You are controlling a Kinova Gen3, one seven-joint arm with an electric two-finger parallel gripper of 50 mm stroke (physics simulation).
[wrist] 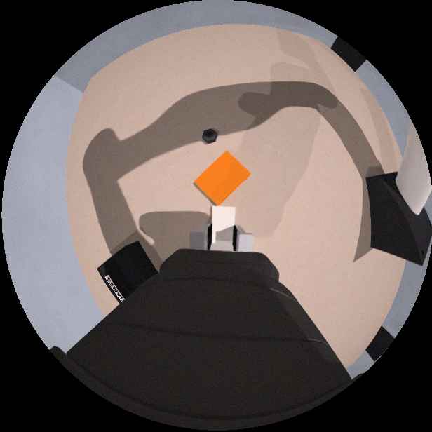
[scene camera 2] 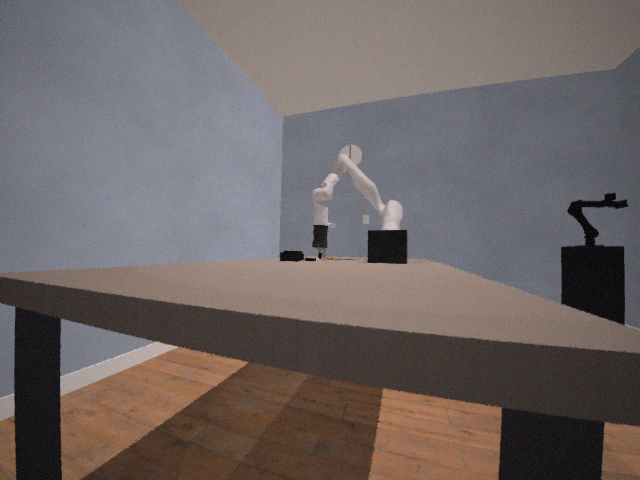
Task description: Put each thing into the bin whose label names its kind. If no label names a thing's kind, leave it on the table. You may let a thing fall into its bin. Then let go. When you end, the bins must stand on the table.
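Frame: origin at the arm's base, x ahead, y left, z up, level; millimetres.
Seen in the pictures: gripper, fingertip midpoint: [scene camera 2: 321, 259]; arm's base at its link origin: [scene camera 2: 389, 247].
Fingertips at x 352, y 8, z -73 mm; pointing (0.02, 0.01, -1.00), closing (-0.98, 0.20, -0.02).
Note:
Pixels of each thing's top centre, then the offset from my fingertips to it. Level surfaces: height alone.
- orange block at its top centre: [scene camera 2: 328, 257] dz +8, dx -10, dy -63 mm
- small dark thing at its top centre: [scene camera 2: 312, 258] dz +11, dx -10, dy +137 mm
- table at its surface level: dz -2 mm
My gripper [scene camera 2: 321, 254] [wrist: 222, 233] is low over the table and shut on the white domino [wrist: 223, 217], which sticks out past the fingertips; its pips do not show. I cannot tell whether it touches the table. An orange block [scene camera 2: 329, 258] [wrist: 222, 178] lies flat just beyond the domino. A small black hex nut [wrist: 209, 135] lies farther off. The black bin labelled GAMES [wrist: 129, 267] stands at the lower left of the wrist view, partly hidden by the gripper body. In the scene view the black bins [scene camera 2: 291, 255] stand left of the gripper.
A small dark thing [scene camera 2: 310, 258] lies on the table [scene camera 2: 289, 294] between bins and gripper. The arm's black base block [scene camera 2: 387, 246] [wrist: 395, 217] stands to the right. Another black arm [scene camera 2: 584, 217] stands on a separate pedestal [scene camera 2: 592, 276] at the far right.

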